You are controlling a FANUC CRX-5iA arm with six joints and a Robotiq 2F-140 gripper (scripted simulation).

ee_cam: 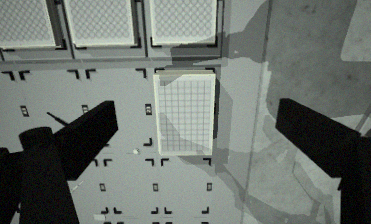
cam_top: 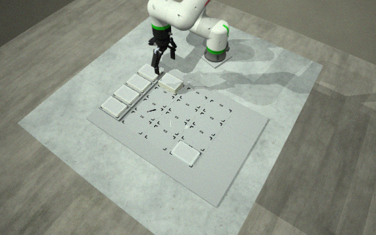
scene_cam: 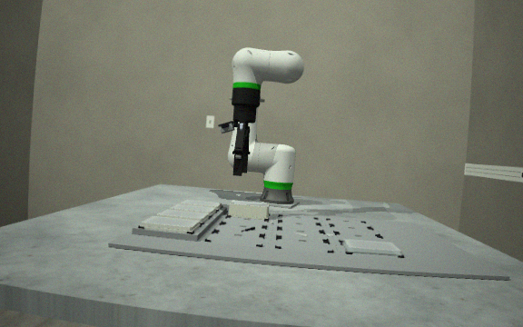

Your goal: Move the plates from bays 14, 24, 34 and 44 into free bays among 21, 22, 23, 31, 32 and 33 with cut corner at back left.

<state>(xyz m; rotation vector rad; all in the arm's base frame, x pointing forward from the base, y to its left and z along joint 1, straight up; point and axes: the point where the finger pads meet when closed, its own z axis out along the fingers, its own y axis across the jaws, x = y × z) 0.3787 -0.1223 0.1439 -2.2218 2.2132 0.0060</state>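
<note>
The sealed deep-well block lies 120 mm below my hand, 40 mm to the left of it and 10 mm ahead of it. From my hand the other things lie so: plate 370 mm to the left, 330 mm ahead, 140 mm below; white tip 230 mm ahead, 200 mm to the left, 140 mm below; thin black stick 220 mm ahead, 140 mm below, 60 mm to the left.
</note>
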